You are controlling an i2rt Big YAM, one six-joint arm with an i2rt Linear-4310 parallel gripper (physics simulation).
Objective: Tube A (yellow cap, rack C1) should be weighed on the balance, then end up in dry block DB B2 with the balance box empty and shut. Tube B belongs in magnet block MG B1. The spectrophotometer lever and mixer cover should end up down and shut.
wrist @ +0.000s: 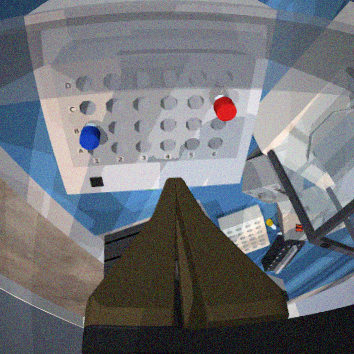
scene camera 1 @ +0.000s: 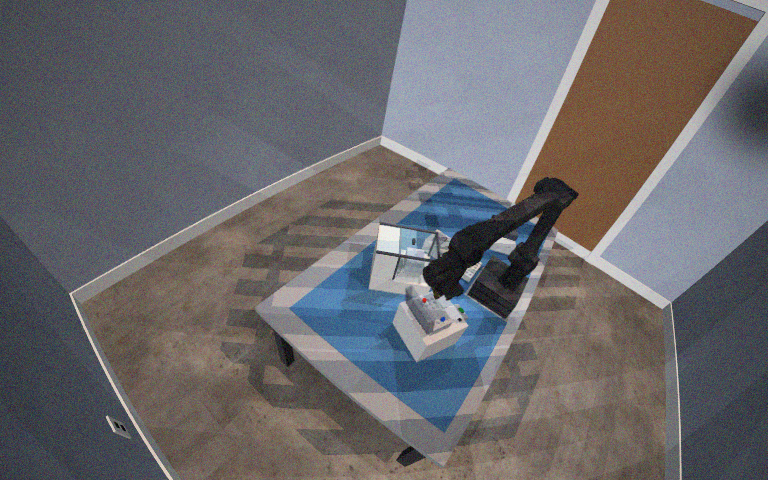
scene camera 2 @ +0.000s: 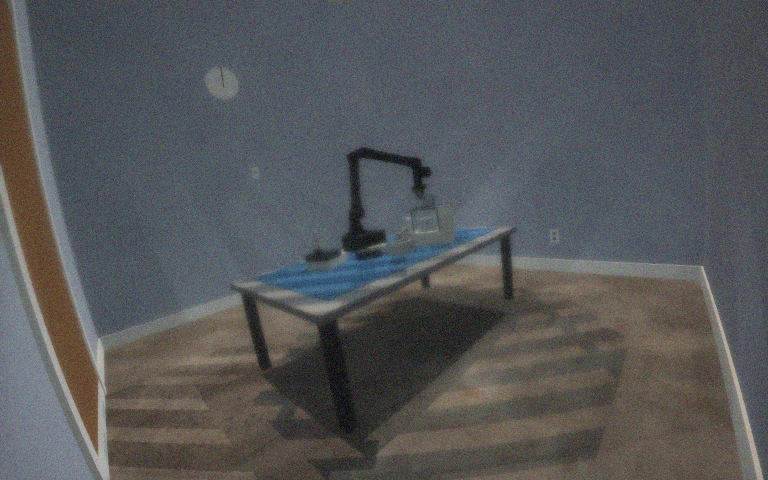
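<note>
My gripper (scene camera 1: 438, 295) (scene camera 2: 420, 195) (wrist: 173, 187) is shut and empty above the front edge of a large white block (scene camera 1: 419, 340) (wrist: 117, 175). The block has holes marked A–D and 1–6. A red-capped tube (scene camera 1: 424, 300) (wrist: 225, 108) stands at C6, a blue-capped tube (scene camera 1: 442, 319) (wrist: 90, 137) apparently at B1. A translucent cover (wrist: 150, 32) spans the block's rear; its exact angle is unclear. The balance box (scene camera 1: 399, 255) (wrist: 292, 197) has black-edged clear panes; its door state is unclear. A yellow cap (wrist: 270, 223) shows beside the small white rack (scene camera 1: 471, 271) (wrist: 225, 222); its seat is unclear.
A small pale device with a red display (wrist: 299, 228) and a dark block (wrist: 281, 255) lie near the rack. The black arm base (scene camera 1: 491, 288) (scene camera 2: 363, 240) stands near the table's edge. The balance box stands close to the large block. The spectrophotometer lever cannot be made out.
</note>
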